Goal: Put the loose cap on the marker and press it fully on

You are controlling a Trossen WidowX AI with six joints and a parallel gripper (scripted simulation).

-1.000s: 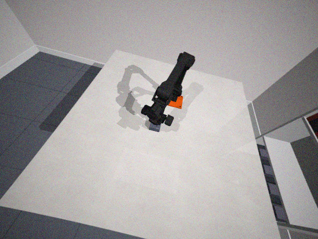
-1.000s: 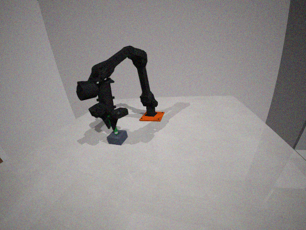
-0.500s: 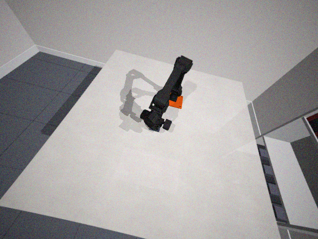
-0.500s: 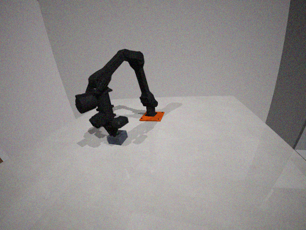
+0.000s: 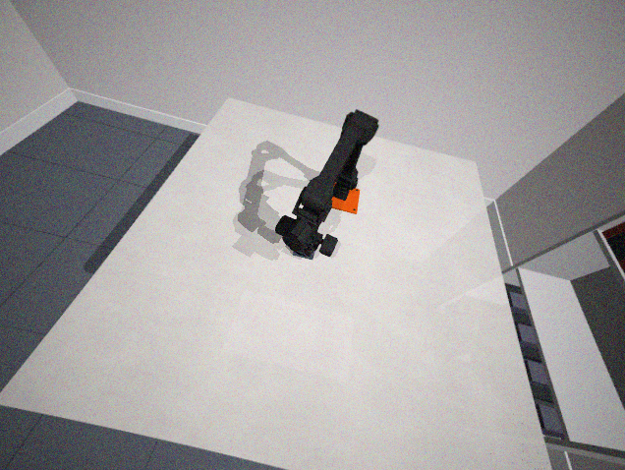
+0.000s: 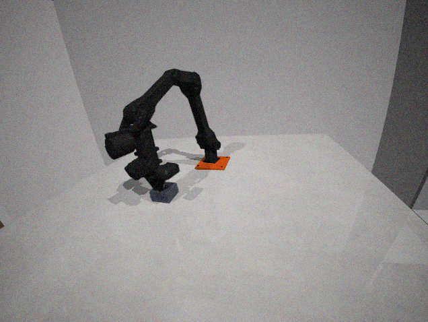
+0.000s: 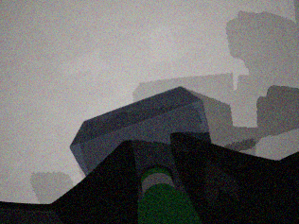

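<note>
The green cap is 5 cm above my gripper tip and 2 cm behind it.
</note>
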